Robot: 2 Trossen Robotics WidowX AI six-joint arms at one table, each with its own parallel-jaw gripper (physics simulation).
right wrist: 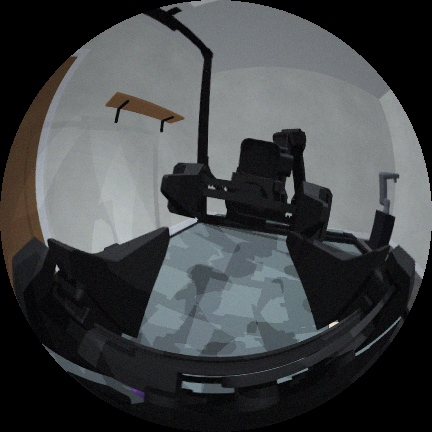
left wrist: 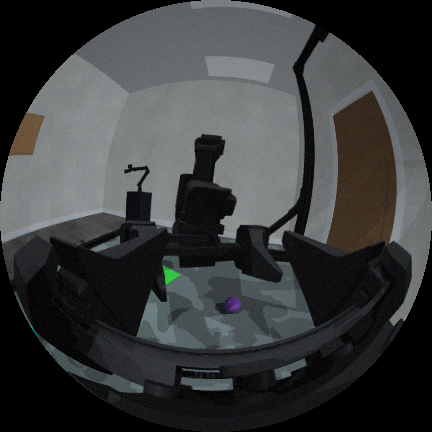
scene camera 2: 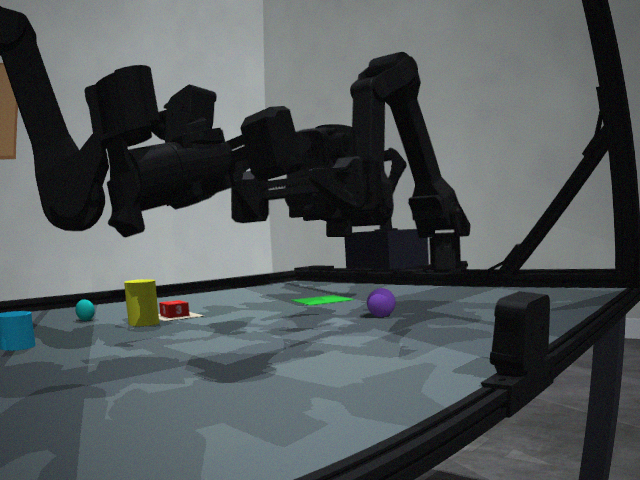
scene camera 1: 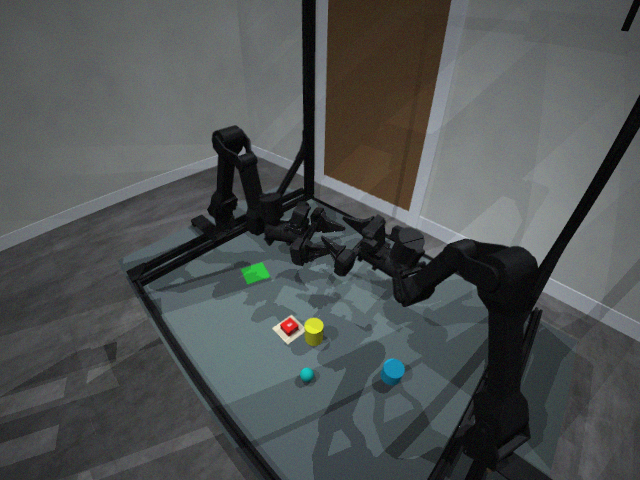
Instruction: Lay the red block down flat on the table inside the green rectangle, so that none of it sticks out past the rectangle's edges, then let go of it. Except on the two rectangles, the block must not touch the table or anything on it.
Labels:
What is my left gripper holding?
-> Nothing.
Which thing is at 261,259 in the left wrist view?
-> My right gripper.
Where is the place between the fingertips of my right gripper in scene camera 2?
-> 270,179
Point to a yellow cylinder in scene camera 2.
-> At 141,299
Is my left gripper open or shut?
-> Open.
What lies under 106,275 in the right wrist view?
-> My right gripper.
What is my right gripper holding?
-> Nothing.

